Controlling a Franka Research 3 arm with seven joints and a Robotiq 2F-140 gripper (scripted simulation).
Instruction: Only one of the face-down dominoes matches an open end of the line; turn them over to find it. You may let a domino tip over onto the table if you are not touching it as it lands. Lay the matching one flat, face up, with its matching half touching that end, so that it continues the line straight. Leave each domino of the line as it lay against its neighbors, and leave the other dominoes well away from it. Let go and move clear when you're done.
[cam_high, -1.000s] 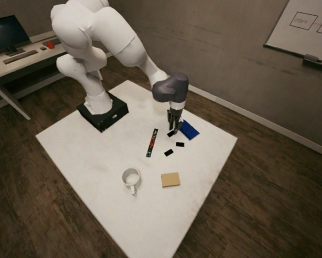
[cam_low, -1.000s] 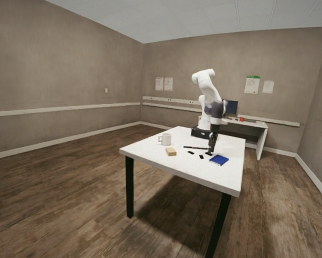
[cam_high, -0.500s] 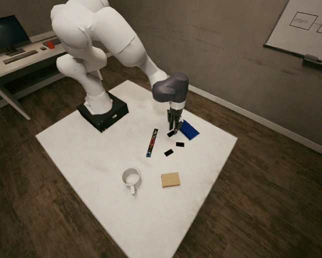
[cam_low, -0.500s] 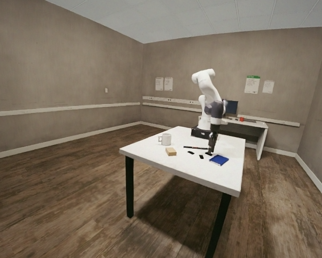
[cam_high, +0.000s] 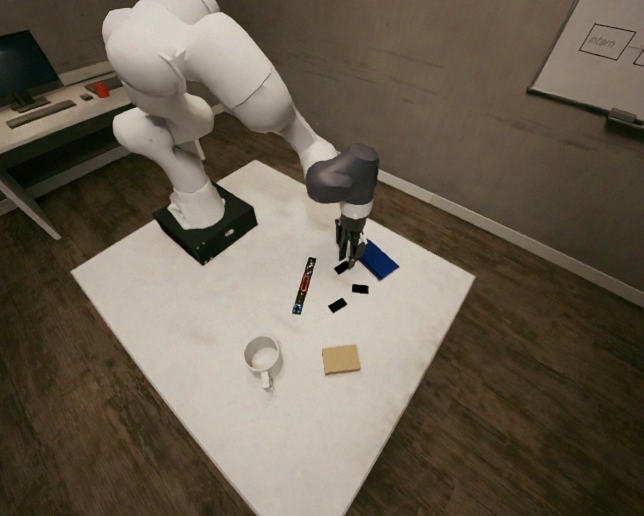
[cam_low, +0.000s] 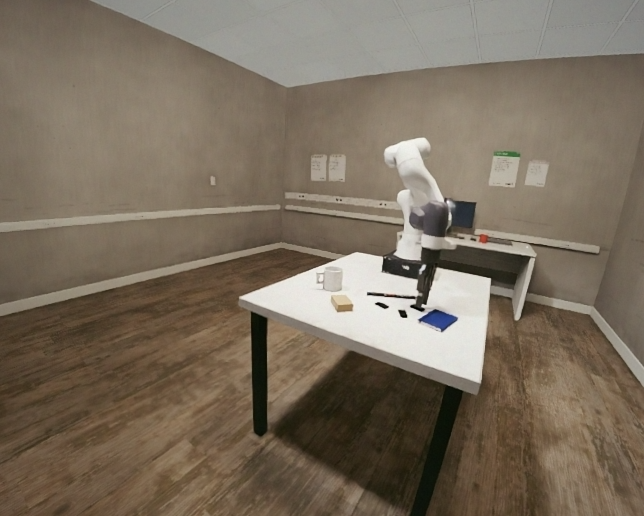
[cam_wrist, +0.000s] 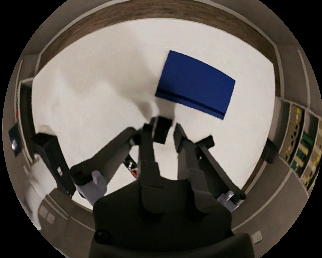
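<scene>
My gripper is now 1 cm past the domino, 2 cm to the left of it and 5 cm above it. Also, from my hand: tan block: 17 cm ahead, 29 cm to the right, 4 cm below; white mug: 1 cm ahead, 42 cm to the right, 1 cm below.
</scene>
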